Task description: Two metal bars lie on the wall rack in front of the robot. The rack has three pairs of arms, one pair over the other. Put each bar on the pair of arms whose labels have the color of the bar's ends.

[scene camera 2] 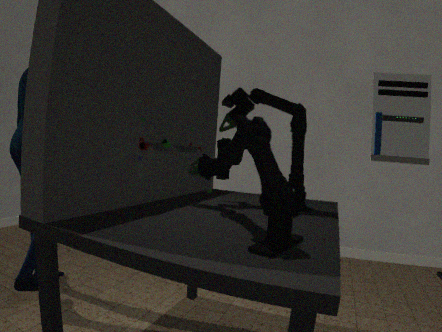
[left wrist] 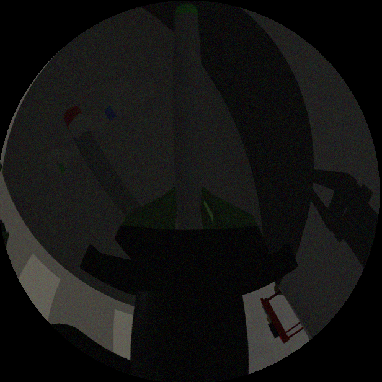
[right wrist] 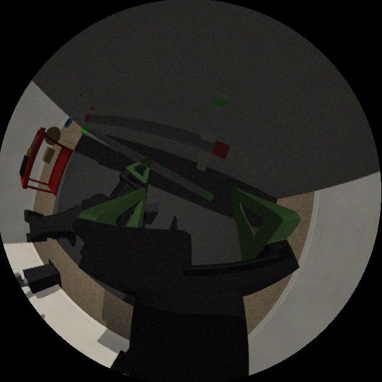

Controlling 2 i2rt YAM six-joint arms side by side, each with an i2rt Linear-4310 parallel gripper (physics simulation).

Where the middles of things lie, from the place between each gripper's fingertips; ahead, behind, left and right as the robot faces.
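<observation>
The red-ended bar [right wrist: 220, 149] is 10 cm below my right hand, and it is also 13 cm ahead of that hand and 20 cm to the left of it. As for my left hand, the red-ended bar is 10 cm above it, 5 cm ahead of it and 4 cm to the left of it.
</observation>
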